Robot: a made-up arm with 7 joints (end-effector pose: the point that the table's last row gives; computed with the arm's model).
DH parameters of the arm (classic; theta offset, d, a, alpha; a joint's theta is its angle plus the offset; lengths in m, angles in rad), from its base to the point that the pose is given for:
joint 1: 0 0.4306 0 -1.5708
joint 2: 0 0 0 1.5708
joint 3: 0 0.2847 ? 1.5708
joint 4: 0 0 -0.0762 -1.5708
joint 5: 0 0.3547 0 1.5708
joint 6: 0 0 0.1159 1.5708
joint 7: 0 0 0 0
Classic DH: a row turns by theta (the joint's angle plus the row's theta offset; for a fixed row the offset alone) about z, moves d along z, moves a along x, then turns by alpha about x.
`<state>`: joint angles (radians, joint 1 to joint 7).
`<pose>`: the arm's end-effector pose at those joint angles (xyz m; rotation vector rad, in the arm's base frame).
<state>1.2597 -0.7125 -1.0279 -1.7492 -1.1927 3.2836 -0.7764</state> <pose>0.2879 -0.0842 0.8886 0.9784 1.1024 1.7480</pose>
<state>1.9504 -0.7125 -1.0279 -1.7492 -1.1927 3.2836 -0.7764</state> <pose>0.2756 0.1186 0.8886 0.6243 1.5607 2.2780</pose>
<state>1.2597 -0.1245 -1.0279 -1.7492 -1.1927 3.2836 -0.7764</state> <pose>0.3653 0.1564 0.8072 0.7858 1.5928 1.2530</pose>
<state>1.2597 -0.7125 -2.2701 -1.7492 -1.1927 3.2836 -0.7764</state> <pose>0.2562 -0.4640 0.5678 2.0127 0.6323 0.7285</pose>
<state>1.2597 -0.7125 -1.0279 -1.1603 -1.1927 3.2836 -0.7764</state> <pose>0.1654 -0.2106 0.9994 0.7559 0.4780 1.6941</pose>
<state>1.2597 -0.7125 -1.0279 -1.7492 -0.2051 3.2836 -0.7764</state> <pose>0.3102 -0.1902 0.8983 1.6818 0.4517 2.4251</pose>
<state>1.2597 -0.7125 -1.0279 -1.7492 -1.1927 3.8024 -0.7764</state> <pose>0.2422 -0.1078 0.8588 0.4435 0.9526 2.0900</pose>
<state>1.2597 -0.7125 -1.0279 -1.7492 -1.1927 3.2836 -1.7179</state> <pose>0.2879 -0.0842 0.8886 0.3317 1.2718 0.9678</pose>
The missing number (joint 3, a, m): 0.0606
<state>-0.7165 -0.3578 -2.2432 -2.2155 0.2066 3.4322 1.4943</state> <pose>-0.4753 -0.0120 0.5550 -1.8617 -1.5991 1.1946</pose>
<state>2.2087 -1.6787 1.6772 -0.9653 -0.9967 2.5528 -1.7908</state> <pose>0.1066 -0.6838 0.2478 -0.8061 -1.4652 2.3752</pose>
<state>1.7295 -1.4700 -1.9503 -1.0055 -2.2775 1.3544 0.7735</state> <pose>0.4648 -0.5607 0.3251 1.6876 -1.1718 -0.3151</pose>
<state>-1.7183 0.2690 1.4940 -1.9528 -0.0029 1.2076 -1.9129</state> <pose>0.4852 -0.1487 0.5597 -1.4639 -1.8343 0.1794</pose>
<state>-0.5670 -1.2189 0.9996 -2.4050 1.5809 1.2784 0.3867</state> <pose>0.2705 0.2782 0.6195 -2.4938 0.2756 0.4333</pose>
